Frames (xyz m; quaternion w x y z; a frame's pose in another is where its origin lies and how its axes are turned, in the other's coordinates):
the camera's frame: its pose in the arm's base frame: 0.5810 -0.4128 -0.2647 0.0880 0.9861 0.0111 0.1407
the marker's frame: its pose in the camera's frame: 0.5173 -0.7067 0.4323 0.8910 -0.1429 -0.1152 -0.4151
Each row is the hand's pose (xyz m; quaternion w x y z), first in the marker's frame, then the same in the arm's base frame.
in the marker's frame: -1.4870 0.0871 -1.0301 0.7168 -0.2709 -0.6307 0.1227
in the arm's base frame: 0.0440 -0.2870 0.6375 0.6859 0.5866 0.0014 -0.4305
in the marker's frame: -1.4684 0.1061 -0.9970 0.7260 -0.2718 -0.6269 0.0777
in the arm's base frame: 0.0760 -0.3016 0.6137 0.6868 0.5770 0.0456 -0.4396
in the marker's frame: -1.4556 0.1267 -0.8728 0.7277 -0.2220 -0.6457 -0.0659
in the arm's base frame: 0.1212 -0.3673 0.5154 0.6475 0.5361 0.1659 -0.5156
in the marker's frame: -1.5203 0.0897 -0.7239 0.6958 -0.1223 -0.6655 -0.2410
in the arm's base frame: 0.0767 -0.4662 0.3891 0.5547 0.4674 0.2993 -0.6199
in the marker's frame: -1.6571 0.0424 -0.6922 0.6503 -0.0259 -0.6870 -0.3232
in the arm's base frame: -0.0459 -0.5483 0.3753 0.4639 0.4219 0.3455 -0.6981
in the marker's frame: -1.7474 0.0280 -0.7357 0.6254 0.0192 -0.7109 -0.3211
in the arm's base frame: -0.1265 -0.5789 0.4285 0.4267 0.4129 0.3263 -0.7355
